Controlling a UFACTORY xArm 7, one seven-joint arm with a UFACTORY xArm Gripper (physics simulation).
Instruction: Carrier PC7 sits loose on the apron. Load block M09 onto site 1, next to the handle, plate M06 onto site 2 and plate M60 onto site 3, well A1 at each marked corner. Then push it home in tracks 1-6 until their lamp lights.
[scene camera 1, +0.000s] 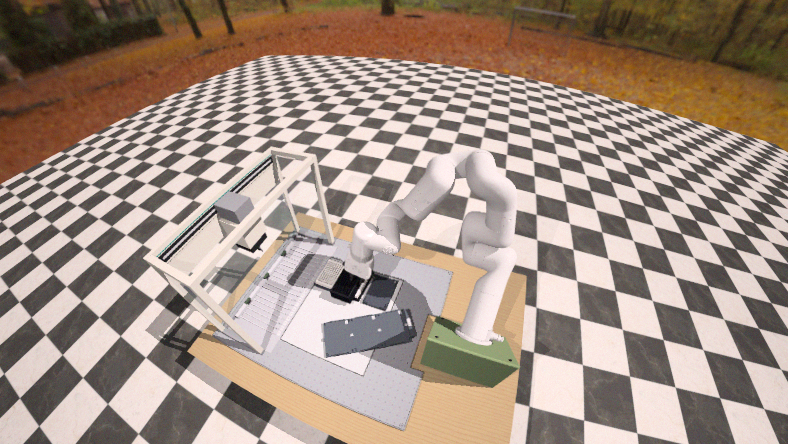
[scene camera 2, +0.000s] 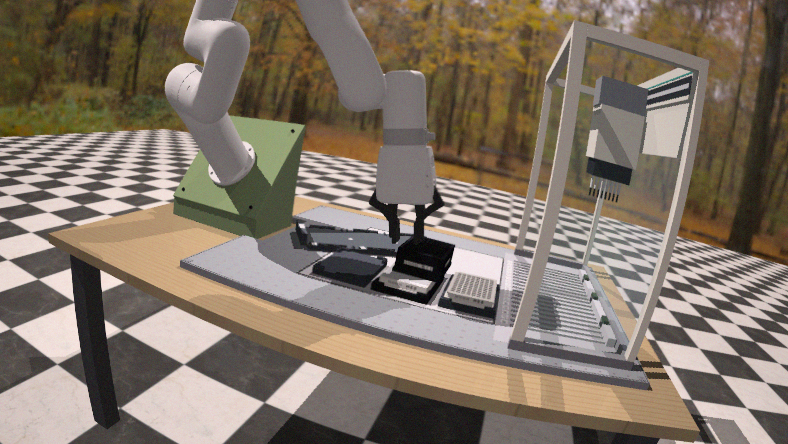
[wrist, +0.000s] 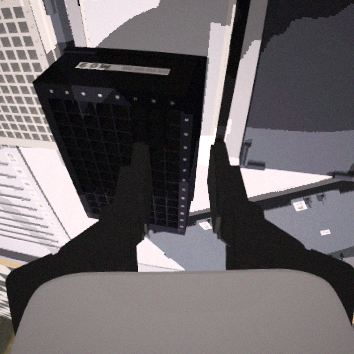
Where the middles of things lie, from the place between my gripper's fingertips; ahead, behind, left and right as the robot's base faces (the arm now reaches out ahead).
Now: the dark carrier (scene camera 1: 346, 336) 150 mm to the left of my hand, 130 mm behind it and 60 mm below it. From my hand the other things lie so: pipetting head (scene camera 1: 256, 234) (340 mm ahead, 260 mm above, 160 mm to the left).
